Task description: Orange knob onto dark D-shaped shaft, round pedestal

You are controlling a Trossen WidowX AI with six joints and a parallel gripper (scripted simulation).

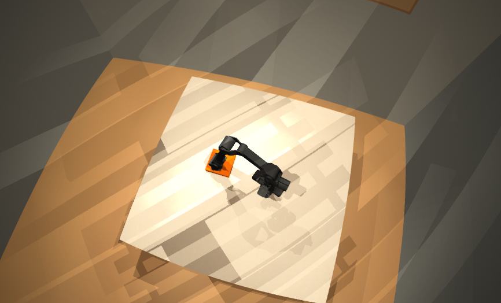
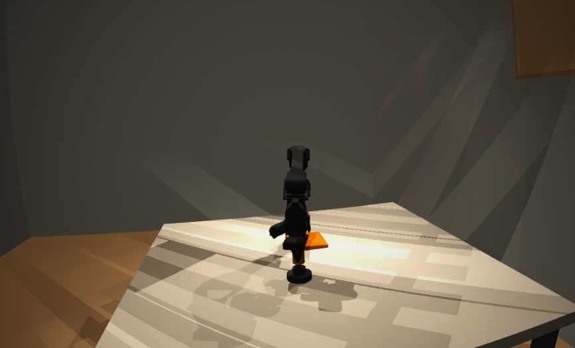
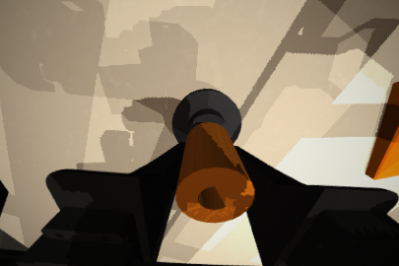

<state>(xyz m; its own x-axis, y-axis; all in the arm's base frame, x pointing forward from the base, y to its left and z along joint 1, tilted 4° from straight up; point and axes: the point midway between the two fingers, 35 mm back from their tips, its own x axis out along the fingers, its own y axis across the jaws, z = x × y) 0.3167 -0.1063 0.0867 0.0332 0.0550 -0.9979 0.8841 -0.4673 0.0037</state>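
The orange knob is 20 mm above my gripper tip. Also, from my gripper tip: dark round pedestal (40 mm below).
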